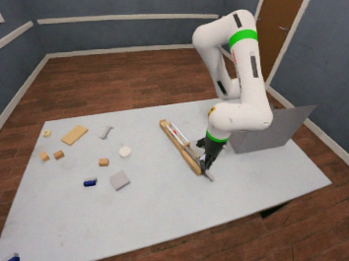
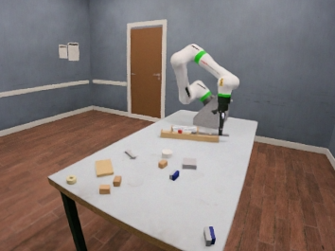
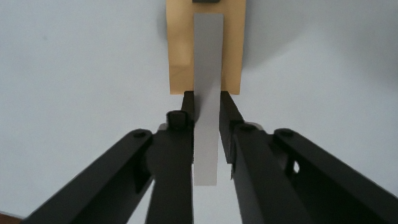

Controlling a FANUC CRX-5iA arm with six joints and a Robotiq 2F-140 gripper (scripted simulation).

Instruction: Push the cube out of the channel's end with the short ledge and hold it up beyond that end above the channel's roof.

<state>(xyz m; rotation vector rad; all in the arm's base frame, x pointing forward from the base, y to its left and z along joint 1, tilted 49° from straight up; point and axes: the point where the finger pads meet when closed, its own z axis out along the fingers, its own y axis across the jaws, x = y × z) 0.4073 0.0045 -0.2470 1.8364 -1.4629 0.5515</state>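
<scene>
Now: the thin grey stick 30 mm below my hand. Also, from my hand: red cube: 80 mm ahead, 290 mm to the right, 30 mm below; grey square block: 440 mm ahead, 90 mm to the right, 70 mm below; tan channel: 70 mm ahead, 260 mm to the right, 30 mm below.
</scene>
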